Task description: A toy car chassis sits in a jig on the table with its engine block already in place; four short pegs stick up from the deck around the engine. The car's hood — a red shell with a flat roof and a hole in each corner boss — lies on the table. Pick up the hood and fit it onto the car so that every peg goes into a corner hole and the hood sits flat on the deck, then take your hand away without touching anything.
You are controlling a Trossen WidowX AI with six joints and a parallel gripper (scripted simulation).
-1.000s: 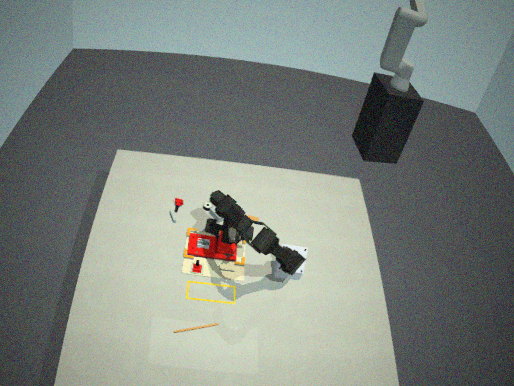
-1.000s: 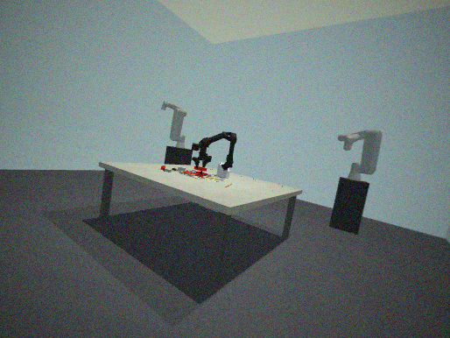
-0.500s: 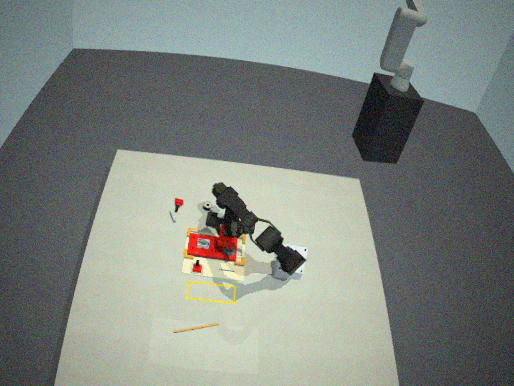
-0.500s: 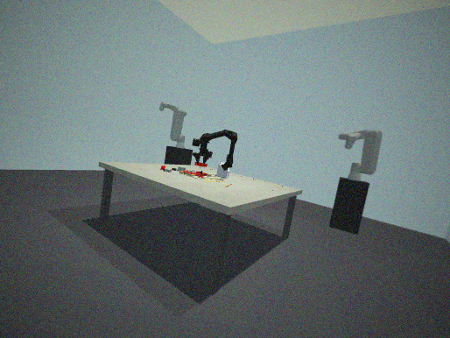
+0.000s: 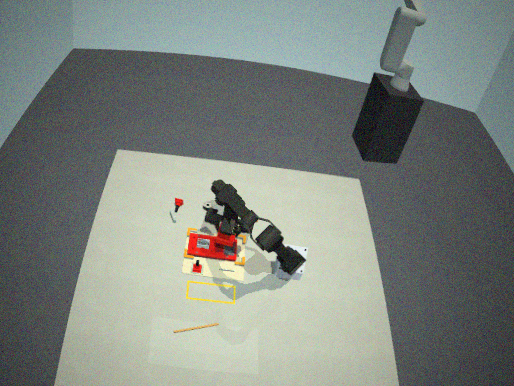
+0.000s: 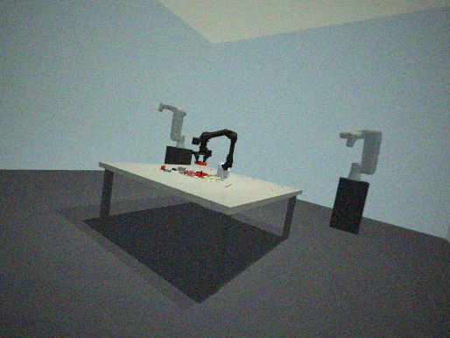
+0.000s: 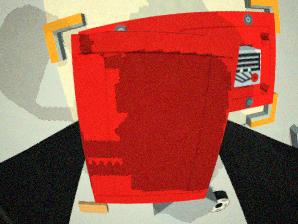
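The grey engine block is 9 cm ahead of my gripper tip and 8 cm below it. Also, from my gripper tip: red hood: 1 cm above; orange stick: 38 cm to the left, 14 cm ahead, 10 cm below.
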